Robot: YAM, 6 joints.
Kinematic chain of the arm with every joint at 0, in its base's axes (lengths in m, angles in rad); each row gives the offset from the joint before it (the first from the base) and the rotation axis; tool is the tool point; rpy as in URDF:
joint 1: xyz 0 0 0.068 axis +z
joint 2: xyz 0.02 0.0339 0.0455 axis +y
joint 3: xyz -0.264 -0.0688 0 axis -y
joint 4: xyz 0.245 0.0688 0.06 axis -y
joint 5: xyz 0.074 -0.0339 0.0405 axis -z
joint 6: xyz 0.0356 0 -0.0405 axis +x
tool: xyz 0 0 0 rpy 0 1.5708 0
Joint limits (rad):
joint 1: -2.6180..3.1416
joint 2: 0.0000..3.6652
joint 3: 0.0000..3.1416
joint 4: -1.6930..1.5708
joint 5: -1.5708..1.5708
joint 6: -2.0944..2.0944
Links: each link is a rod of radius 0.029 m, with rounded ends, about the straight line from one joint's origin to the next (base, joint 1, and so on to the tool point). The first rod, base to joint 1, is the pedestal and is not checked.
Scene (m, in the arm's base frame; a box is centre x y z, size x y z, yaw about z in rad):
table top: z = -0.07
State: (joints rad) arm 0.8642 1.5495 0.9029 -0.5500 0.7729 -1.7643
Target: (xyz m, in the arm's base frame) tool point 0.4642 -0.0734 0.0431
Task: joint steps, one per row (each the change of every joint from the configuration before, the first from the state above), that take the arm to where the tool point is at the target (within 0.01 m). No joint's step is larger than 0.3 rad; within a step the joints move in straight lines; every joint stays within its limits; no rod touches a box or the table.
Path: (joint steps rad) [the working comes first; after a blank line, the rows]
Joints at the target: -0.1071 2.4360 1.5457 -0.1887 0.7157 -1.7643
Straight joint move there: clear.

1: -0.2428 0.2216 0.1607 0.0903 -0.0143 0.0000
2: -0.2429 0.2217 0.1607 0.0904 -0.0143 0.0000
3: -0.2428 0.2216 0.1607 0.0903 -0.0143 0.0000
4: -0.2428 0.2216 0.1607 0.0903 -0.0143 0.0000

